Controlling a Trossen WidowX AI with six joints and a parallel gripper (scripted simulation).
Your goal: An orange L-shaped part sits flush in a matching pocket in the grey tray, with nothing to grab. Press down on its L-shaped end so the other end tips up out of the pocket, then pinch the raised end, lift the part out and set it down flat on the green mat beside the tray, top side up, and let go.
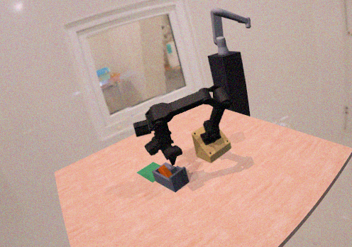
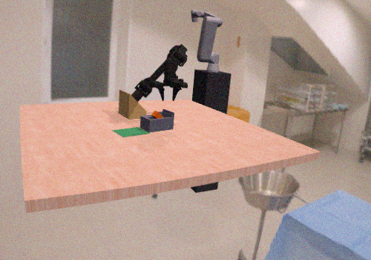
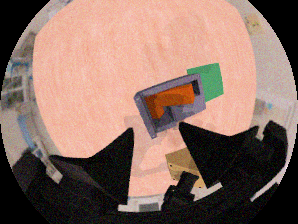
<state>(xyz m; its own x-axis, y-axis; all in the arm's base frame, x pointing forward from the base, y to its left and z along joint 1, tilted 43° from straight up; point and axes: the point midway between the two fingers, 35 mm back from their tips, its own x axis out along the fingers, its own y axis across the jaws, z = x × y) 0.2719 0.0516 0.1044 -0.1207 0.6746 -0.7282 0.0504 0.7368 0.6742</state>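
My gripper tip is 3 cm to the left of the orange L-shaped part and 10 cm above it. Round my gripper tip: green mat 4 cm ahead, 21 cm to the right, 16 cm below.
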